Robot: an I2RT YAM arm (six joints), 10 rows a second.
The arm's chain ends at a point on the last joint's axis. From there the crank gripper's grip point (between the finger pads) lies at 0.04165 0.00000 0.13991 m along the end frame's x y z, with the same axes.
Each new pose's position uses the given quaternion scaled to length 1; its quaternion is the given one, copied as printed.
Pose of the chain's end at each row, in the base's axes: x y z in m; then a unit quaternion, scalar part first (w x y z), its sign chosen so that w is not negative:
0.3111 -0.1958 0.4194 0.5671 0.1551 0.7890 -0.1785
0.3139 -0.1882 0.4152 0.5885 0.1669 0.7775 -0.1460
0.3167 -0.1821 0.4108 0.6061 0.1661 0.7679 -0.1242
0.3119 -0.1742 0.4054 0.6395 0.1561 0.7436 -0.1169
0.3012 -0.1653 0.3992 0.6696 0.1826 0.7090 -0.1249
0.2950 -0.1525 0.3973 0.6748 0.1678 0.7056 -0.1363
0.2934 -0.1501 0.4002 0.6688 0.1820 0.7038 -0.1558
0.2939 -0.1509 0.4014 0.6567 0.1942 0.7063 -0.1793
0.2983 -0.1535 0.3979 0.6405 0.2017 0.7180 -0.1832
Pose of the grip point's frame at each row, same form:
0.4157 -0.2581 0.3388 0.5671 0.1551 0.7890 -0.1785
0.4246 -0.2438 0.3380 0.5885 0.1669 0.7775 -0.1460
0.4324 -0.2326 0.3375 0.6061 0.1661 0.7679 -0.1242
0.4343 -0.2230 0.3426 0.6395 0.1561 0.7436 -0.1169
0.4261 -0.2205 0.3477 0.6696 0.1826 0.7090 -0.1249
0.4205 -0.2089 0.3484 0.6748 0.1678 0.7056 -0.1363
0.4155 -0.2129 0.3507 0.6688 0.1820 0.7038 -0.1558
0.4114 -0.2204 0.3496 0.6567 0.1942 0.7063 -0.1793
0.4126 -0.2242 0.3408 0.6405 0.2017 0.7180 -0.1832

